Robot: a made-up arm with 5 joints.
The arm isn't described. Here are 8 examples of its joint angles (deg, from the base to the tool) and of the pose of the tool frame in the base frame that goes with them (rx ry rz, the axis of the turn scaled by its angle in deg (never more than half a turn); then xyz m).
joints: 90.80 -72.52 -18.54 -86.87 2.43
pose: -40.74 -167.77 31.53 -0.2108 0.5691 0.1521
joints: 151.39 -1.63 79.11 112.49 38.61
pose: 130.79 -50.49 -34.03 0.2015 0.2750 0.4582
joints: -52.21 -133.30 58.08 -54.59 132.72
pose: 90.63 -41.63 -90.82 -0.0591 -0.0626 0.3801
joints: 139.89 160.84 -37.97 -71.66 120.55
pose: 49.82 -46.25 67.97 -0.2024 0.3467 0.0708
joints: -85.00 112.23 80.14 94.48 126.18
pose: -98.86 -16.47 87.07 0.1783 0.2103 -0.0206
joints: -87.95 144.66 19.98 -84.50 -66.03
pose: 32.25 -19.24 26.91 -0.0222 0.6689 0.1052
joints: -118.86 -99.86 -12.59 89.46 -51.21
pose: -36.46 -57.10 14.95 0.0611 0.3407 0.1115
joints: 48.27 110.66 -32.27 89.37 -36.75
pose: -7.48 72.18 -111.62 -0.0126 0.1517 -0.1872
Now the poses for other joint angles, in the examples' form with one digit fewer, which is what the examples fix.
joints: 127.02 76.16 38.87 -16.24 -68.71
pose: -71.9 -1.5 69.7 0.170 0.025 -0.244
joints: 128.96 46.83 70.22 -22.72 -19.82
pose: -84.1 -18.9 66.6 0.325 0.158 -0.223
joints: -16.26 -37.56 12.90 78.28 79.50
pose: 19.2 45.8 57.9 -0.337 0.173 -0.028
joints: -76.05 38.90 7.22 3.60 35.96
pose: 7.1 39.0 44.5 -0.101 0.287 0.054
